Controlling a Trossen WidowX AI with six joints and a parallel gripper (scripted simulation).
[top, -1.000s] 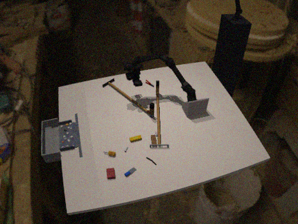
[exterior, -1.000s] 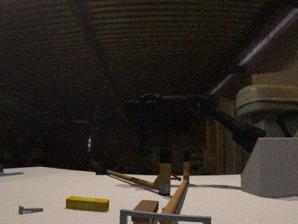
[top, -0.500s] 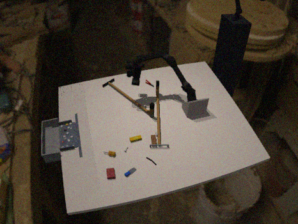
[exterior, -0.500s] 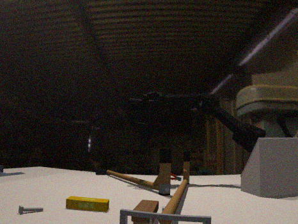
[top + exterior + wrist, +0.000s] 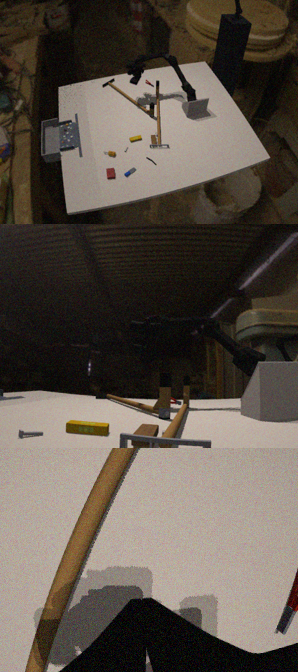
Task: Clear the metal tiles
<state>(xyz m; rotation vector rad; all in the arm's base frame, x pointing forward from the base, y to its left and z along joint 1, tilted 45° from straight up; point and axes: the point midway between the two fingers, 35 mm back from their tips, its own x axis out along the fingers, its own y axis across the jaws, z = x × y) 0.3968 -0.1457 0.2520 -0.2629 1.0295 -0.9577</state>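
The long scraper is 60 mm ahead of my gripper tip and 100 mm below it. Round my gripper tip: yellow block (110 mm ahead, 450 mm to the left, 150 mm below); long wooden scraper (120 mm behind, 280 mm to the left, 100 mm below); red-handled tool (170 mm behind, 130 mm to the right, 150 mm below).
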